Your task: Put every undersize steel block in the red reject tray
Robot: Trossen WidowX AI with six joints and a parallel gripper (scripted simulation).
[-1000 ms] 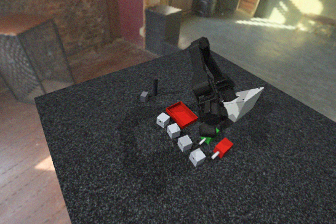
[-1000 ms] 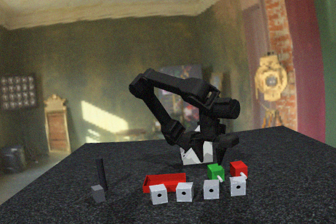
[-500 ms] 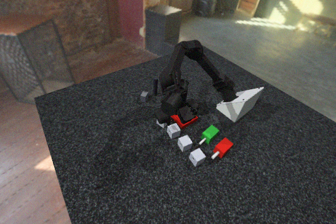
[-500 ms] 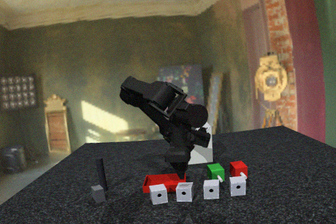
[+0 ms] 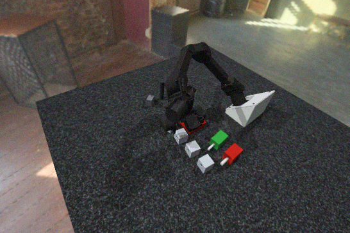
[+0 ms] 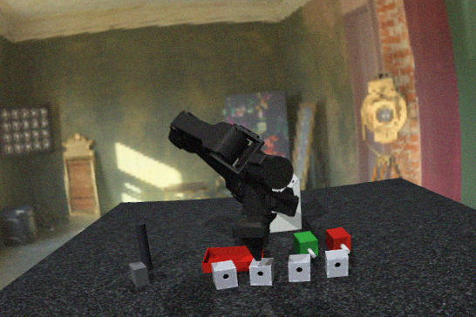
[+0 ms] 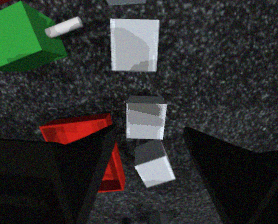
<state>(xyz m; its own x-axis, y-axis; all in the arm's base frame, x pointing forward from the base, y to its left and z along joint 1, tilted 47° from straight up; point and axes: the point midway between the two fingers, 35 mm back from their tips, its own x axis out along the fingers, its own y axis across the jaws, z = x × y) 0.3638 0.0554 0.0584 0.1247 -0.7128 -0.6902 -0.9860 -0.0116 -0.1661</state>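
My gripper tip is 10 cm past the red reject tray, 7 cm to the left of it and 6 cm above it. From my gripper tip the other things lie so: green gauge 12 cm behind, 10 cm to the left, 4 cm below; red gauge 19 cm to the left, 12 cm behind, 4 cm below.
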